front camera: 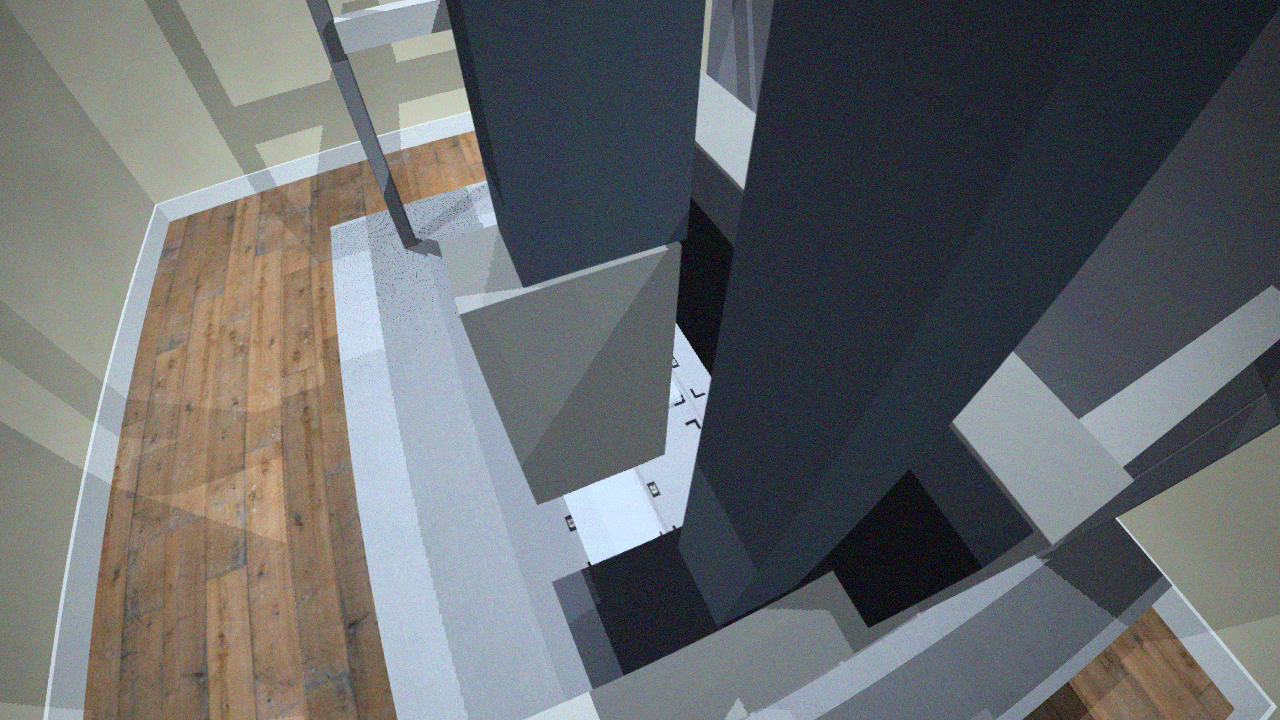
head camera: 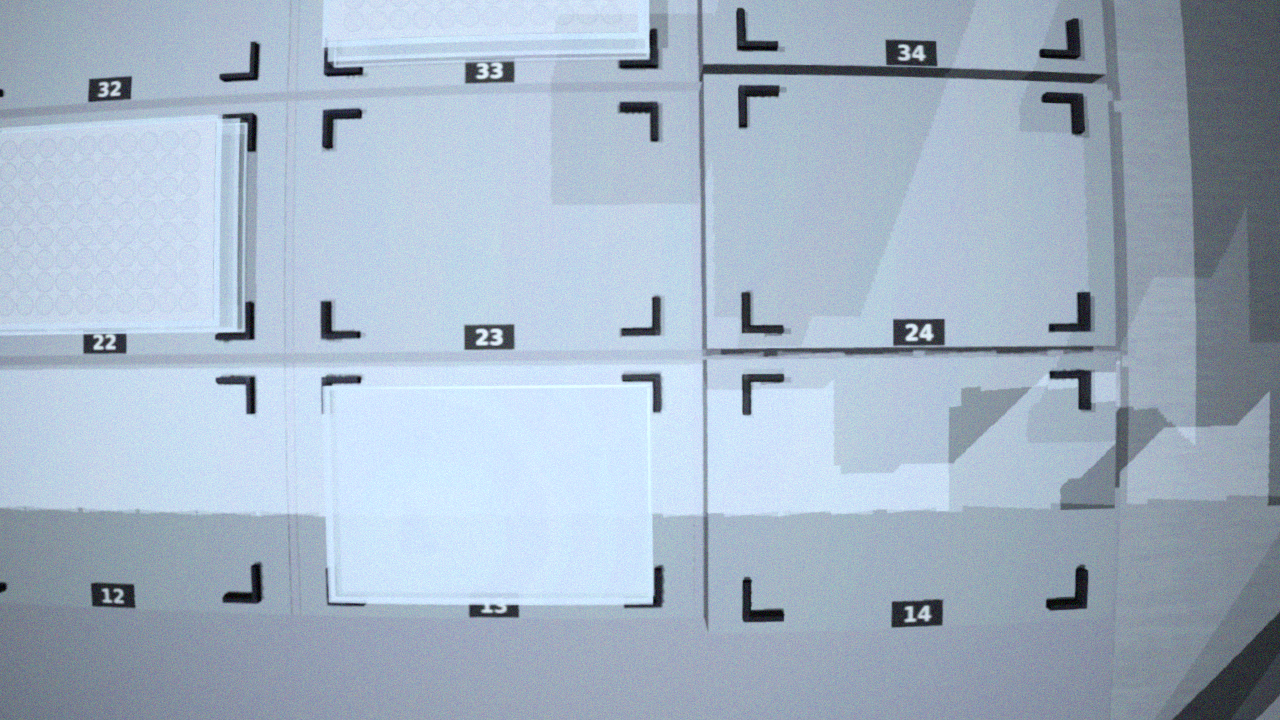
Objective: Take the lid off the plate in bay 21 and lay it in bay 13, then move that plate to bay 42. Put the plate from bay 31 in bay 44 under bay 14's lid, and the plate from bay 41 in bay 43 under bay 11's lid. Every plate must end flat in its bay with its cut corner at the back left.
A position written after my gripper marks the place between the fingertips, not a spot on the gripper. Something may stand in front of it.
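There is a pale lid (head camera: 476, 494) here, and I can see my own gripper (front camera: 696, 635) too.
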